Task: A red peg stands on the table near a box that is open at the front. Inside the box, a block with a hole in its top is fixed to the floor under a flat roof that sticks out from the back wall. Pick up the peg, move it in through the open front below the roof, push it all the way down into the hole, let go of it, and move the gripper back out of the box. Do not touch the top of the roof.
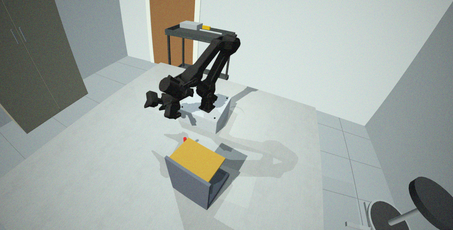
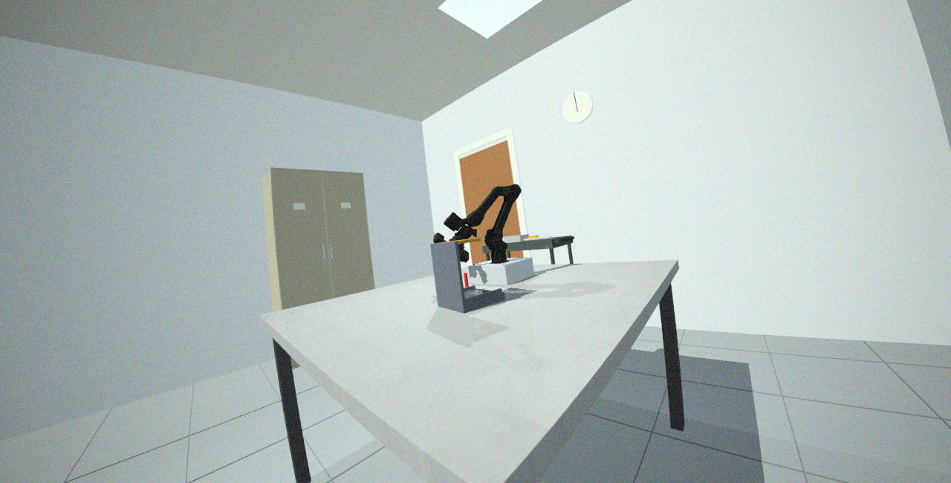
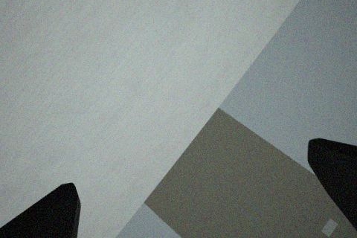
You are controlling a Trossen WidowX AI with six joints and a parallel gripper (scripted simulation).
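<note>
The red peg is 21 cm to the left of my gripper tip, 9 cm below it and 1 cm ahead of it. Round my gripper tip: yellow roof 36 cm to the left, 13 cm ahead, 8 cm above.
</note>
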